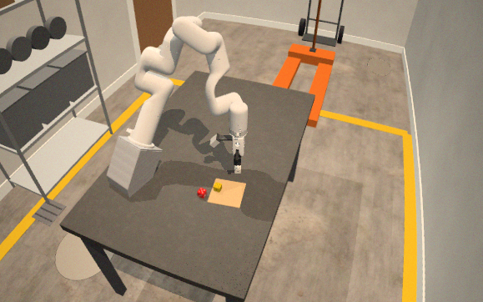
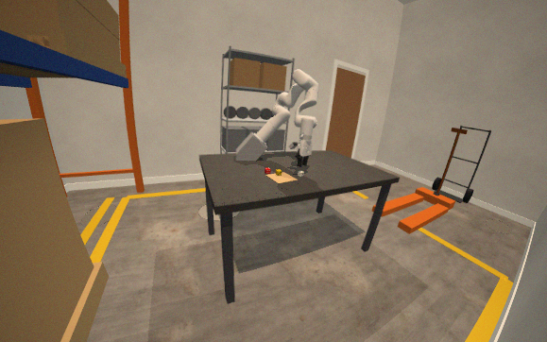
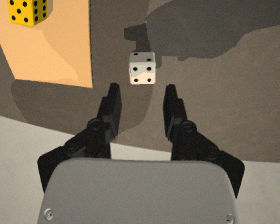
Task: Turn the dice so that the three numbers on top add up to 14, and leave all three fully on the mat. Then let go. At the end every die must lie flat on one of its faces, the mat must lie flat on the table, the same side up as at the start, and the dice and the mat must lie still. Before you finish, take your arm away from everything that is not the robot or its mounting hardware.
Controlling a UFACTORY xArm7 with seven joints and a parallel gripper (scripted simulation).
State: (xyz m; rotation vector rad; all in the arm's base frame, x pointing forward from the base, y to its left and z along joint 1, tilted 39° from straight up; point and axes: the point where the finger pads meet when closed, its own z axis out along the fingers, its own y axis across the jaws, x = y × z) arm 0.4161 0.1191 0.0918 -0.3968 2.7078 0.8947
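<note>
The white die lies 70 mm below my hand. Also, from my hand: mat (10 mm ahead, 140 mm to the right, 80 mm below); red die (80 mm behind, 200 mm to the right, 70 mm below); yellow die (30 mm behind, 140 mm to the right, 70 mm below).
</note>
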